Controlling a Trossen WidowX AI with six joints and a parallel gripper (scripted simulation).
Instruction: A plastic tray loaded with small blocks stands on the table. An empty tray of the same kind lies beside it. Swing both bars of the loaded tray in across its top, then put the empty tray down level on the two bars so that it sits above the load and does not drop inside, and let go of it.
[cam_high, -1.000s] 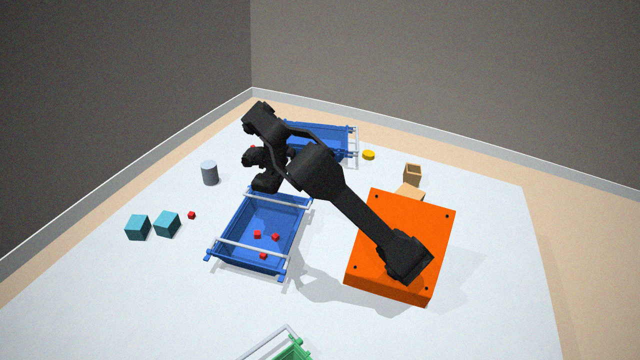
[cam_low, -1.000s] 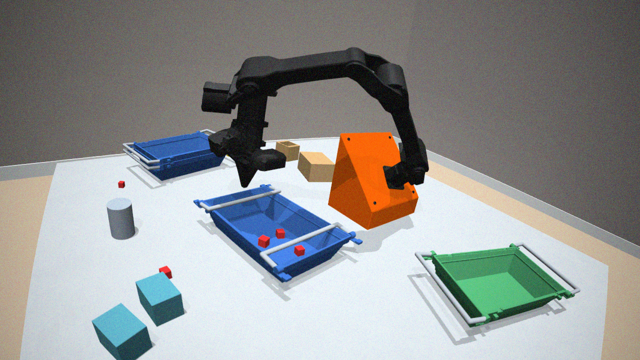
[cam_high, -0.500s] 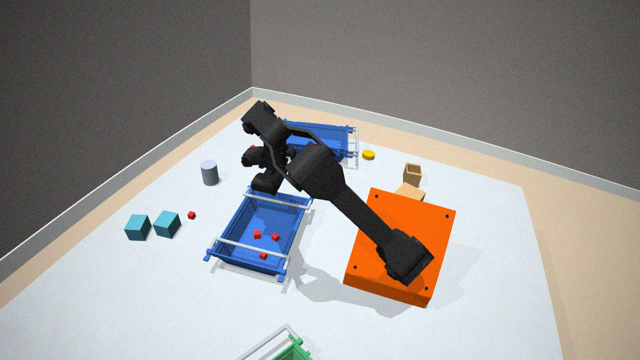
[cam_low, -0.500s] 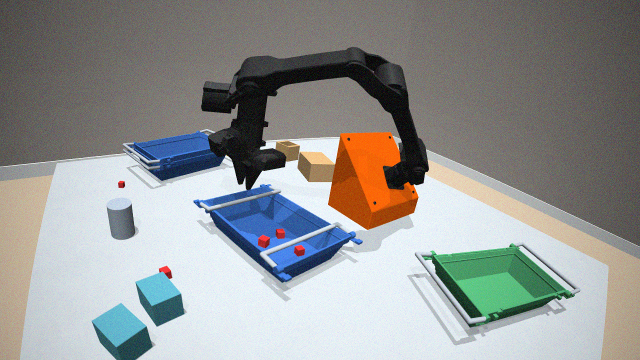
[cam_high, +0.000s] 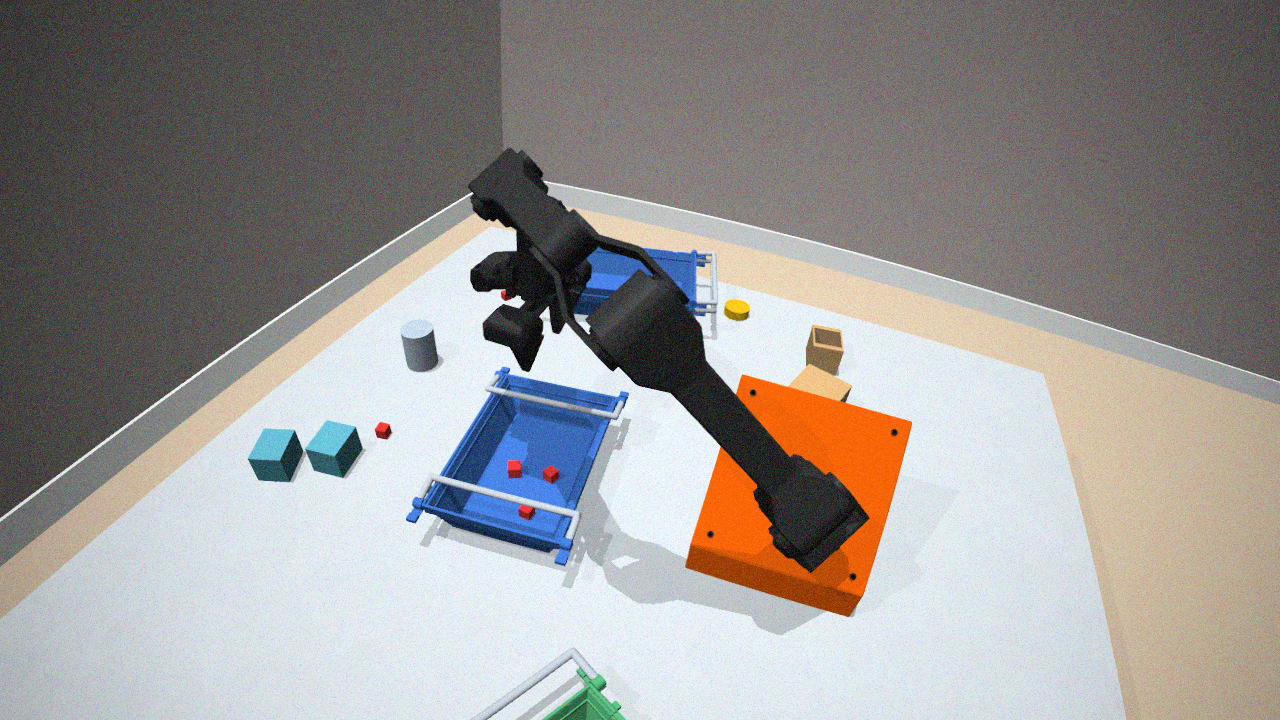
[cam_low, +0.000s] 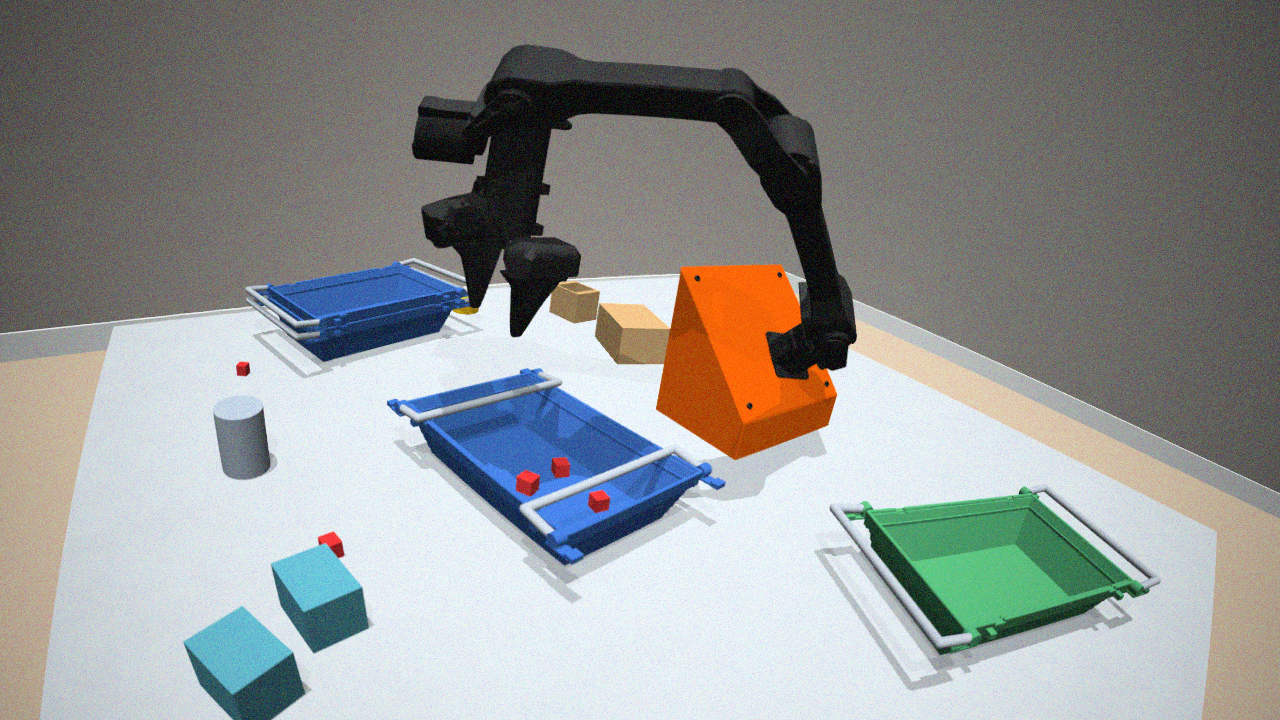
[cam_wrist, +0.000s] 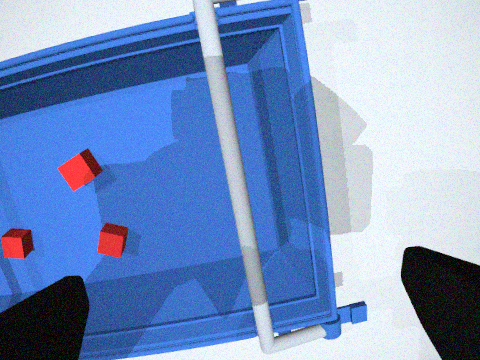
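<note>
Now: gripper tip 37 cm past the green tray, 43 cm to the right of it and 11 cm above it. Also, from my gripper tip: brown box: 31 cm behind, 42 cm to the right, 14 cm below; grey cylinder: 28 cm ahead, 2 cm to the right, 12 cm below; yellow disc: 11 cm behind, 48 cm to the right, 14 cm below.
</note>
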